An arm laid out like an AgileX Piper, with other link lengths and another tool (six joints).
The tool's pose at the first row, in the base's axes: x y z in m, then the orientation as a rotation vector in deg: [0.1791, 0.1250, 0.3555, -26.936, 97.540, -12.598]
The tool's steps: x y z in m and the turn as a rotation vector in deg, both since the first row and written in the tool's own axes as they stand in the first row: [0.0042, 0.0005, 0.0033, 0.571, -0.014, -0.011]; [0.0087, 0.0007, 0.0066, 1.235, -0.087, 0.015]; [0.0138, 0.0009, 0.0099, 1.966, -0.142, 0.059]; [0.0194, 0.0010, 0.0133, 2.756, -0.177, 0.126]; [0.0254, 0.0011, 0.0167, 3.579, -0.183, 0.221]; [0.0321, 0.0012, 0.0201, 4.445, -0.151, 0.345]
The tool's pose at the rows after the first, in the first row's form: [0.1817, 0.1240, 0.3509, -26.523, 97.420, -13.083]; [0.1843, 0.1227, 0.3462, -26.012, 97.231, -13.602]; [0.1869, 0.1211, 0.3409, -25.435, 97.049, -14.168]; [0.1895, 0.1192, 0.3352, -24.794, 96.876, -14.772]; [0.1921, 0.1171, 0.3291, -24.102, 96.727, -15.389]; [0.1945, 0.1147, 0.3224, -23.352, 96.609, -16.030]
